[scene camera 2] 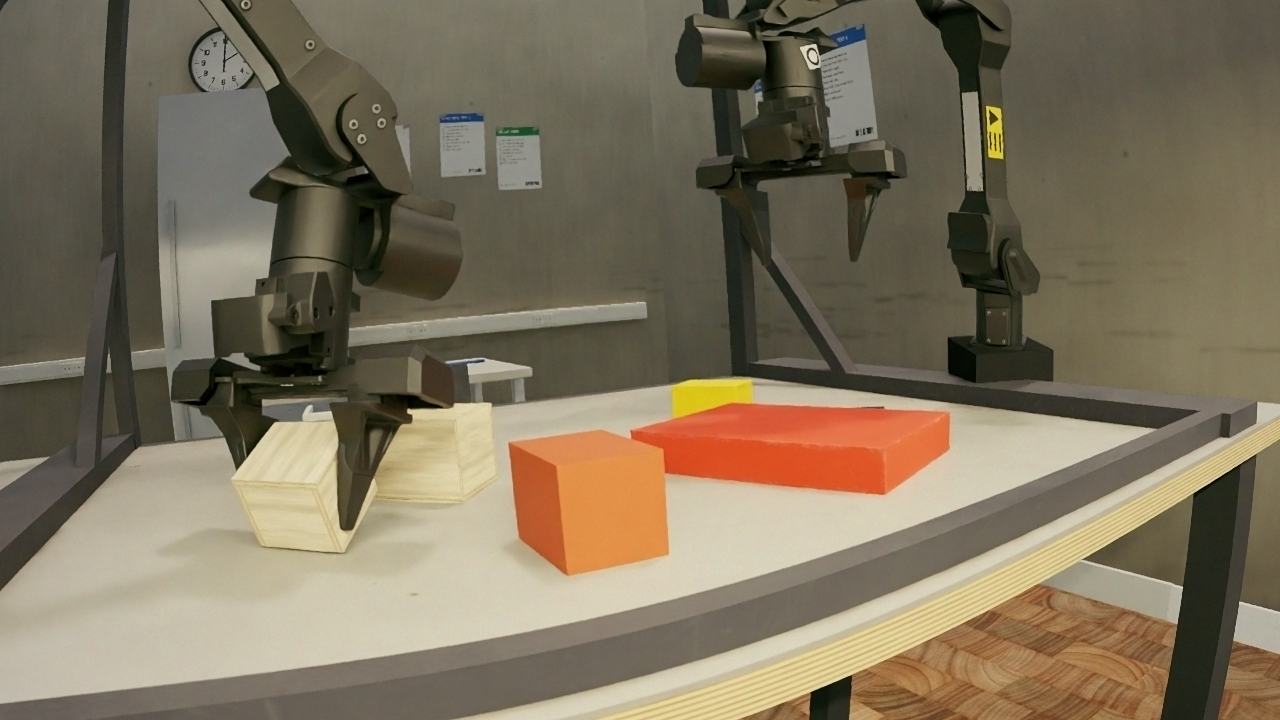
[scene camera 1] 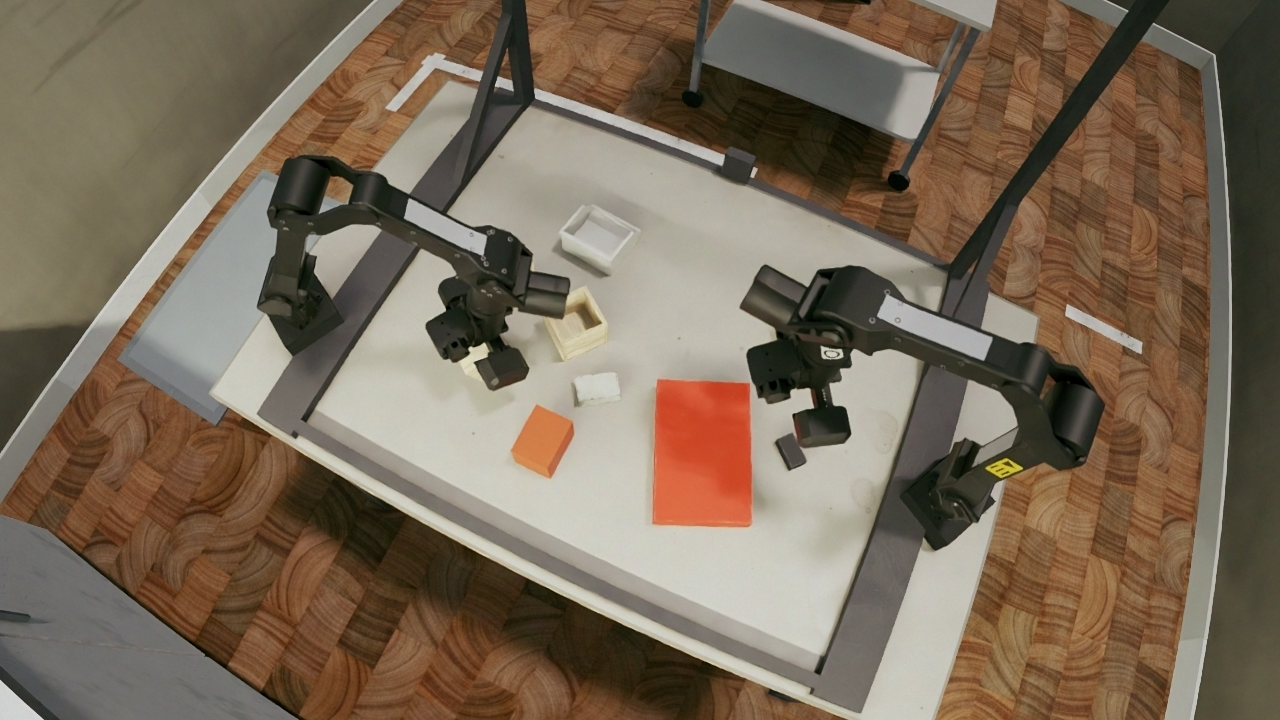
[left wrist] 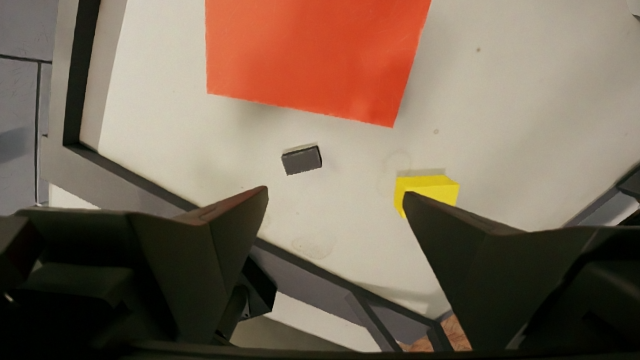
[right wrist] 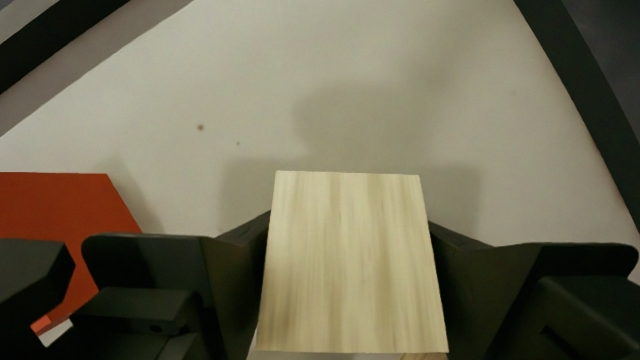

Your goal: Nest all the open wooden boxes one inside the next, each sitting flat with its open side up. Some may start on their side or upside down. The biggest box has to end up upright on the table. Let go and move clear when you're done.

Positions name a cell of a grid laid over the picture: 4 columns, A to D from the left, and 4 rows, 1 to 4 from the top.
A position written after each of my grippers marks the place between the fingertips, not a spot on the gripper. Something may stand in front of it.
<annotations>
my left gripper: scene camera 2 C2; scene camera 1 C3; left wrist C3; not seen in the right wrist view (out of frame)
my right gripper: scene camera 2 A3; scene camera 1 B3; right wrist C3; not seen in the left wrist view (out of frame)
flat red slab: scene camera 2 C3; scene camera 1 C3; left wrist C1; not seen in the right wrist view (out of frame)
largest wooden box: scene camera 2 B3; scene camera 1 B2; not seen in the left wrist view (out of frame); not seen in the right wrist view (out of frame)
</annotations>
